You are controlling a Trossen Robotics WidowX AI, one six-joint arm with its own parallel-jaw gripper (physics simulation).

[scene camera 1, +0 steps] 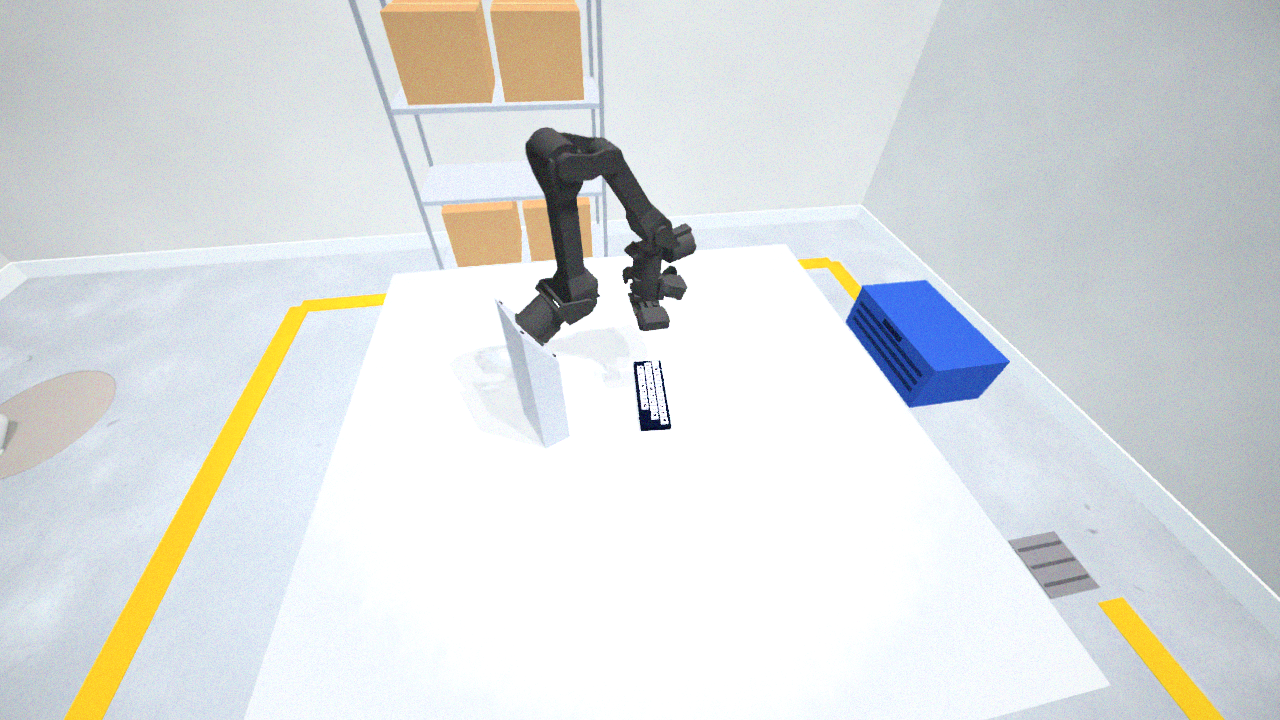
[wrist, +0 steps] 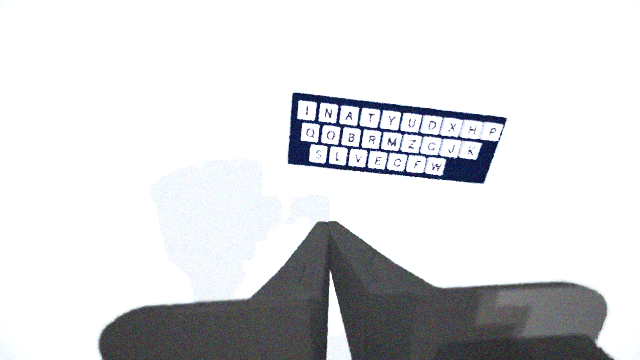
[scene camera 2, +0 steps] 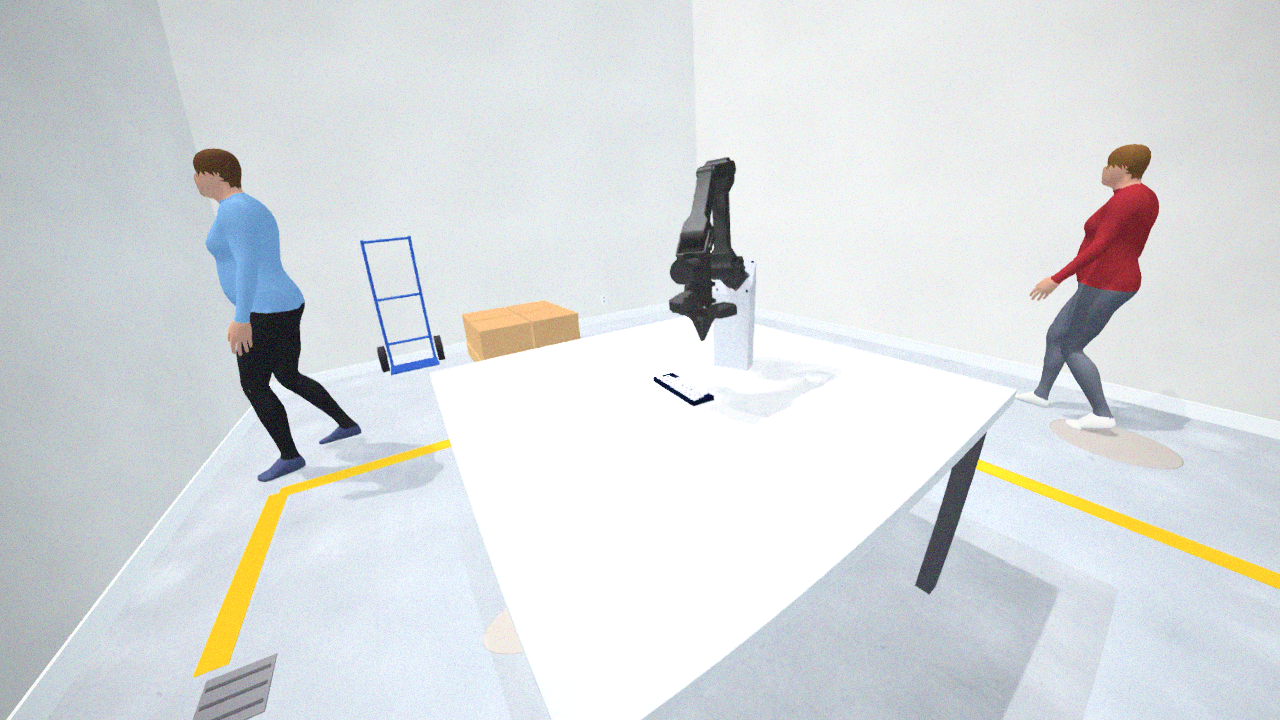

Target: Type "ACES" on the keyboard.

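Observation:
The dark blue keyboard lies flat on the white table with three rows of white keys. In the wrist view the A key is in the top row. The C key, the E key and the S key are in the bottom row, S at its left end. My gripper is shut and empty, its fingertips together. It points down, raised above the table and clear of the keyboard. In the wrist view its tips appear below the keyboard's bottom edge.
A pale upright panel stands on the table beside the arm's base. A blue cabinet is beyond the table's right edge. A shelf rack with cartons stands behind. Two people are on the floor away from the table.

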